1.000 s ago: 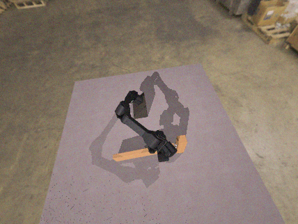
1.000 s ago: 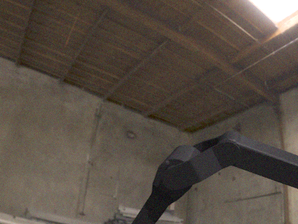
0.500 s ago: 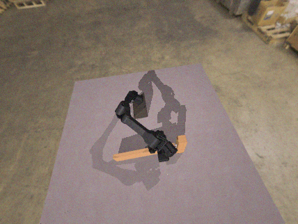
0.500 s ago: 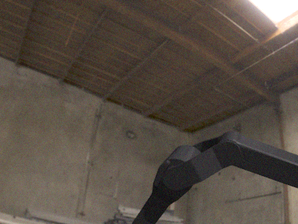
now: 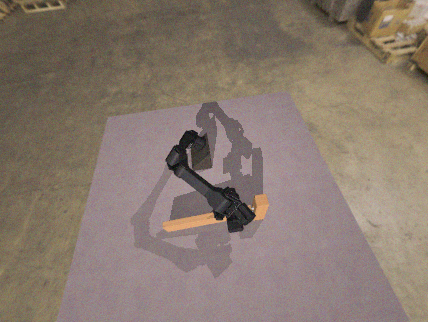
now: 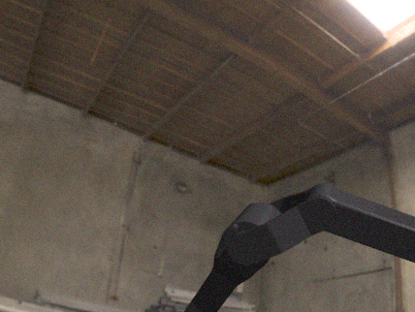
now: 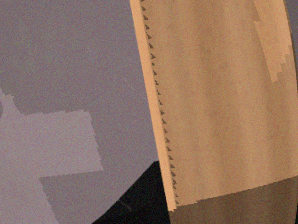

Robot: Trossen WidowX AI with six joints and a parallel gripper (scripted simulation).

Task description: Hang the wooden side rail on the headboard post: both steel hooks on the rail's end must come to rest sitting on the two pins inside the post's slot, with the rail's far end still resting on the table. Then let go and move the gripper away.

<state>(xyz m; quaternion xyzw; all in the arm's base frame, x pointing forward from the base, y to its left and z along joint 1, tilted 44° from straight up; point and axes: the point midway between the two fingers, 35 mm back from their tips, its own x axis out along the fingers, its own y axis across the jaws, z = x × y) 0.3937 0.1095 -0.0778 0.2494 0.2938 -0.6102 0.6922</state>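
Right now the headboard post is 120 mm to the left of my gripper tip, 40 mm above it and 10 mm behind it.
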